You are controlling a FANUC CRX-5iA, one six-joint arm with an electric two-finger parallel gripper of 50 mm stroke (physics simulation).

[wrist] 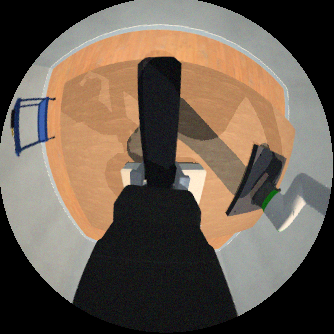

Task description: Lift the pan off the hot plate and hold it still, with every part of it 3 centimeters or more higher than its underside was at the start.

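Places are measured from the arm's base along level axes (x right, y down, z ahead), in centimetres.
Pixels of known places: gripper, fingertip midpoint: (160,165); arm's base, link origin: (262,192).
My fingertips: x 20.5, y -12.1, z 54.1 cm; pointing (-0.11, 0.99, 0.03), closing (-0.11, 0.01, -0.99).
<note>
Ahead of a thing's pixels: the offset from my fingertips to its middle. "spot": to the spot under its first point.
The pan's long black handle {dx +4.0, dy -4.4, dz -0.1 cm} (159,115) runs up the middle of the wrist view. My gripper (160,165) is shut on the handle near its lower visible end, with a grey finger on each side. The pan's bowl is hidden behind the black gripper body, so its tilt cannot be told. The cream hot plate {spot: dx -8.3, dy +8.5, dz -10.0 cm} (197,181) shows below and behind the fingers, on both sides of the handle. It looks well below the handle, and its middle is hidden. The exact height of the pan above it cannot be read from this view.
The wooden table (220,60) carries broad shadows of the arm. At the right stands a dark base plate (241,197) with a green-ringed grey arm part (281,212). A blue frame (43,119) stands on the floor beyond the table's left edge.
</note>
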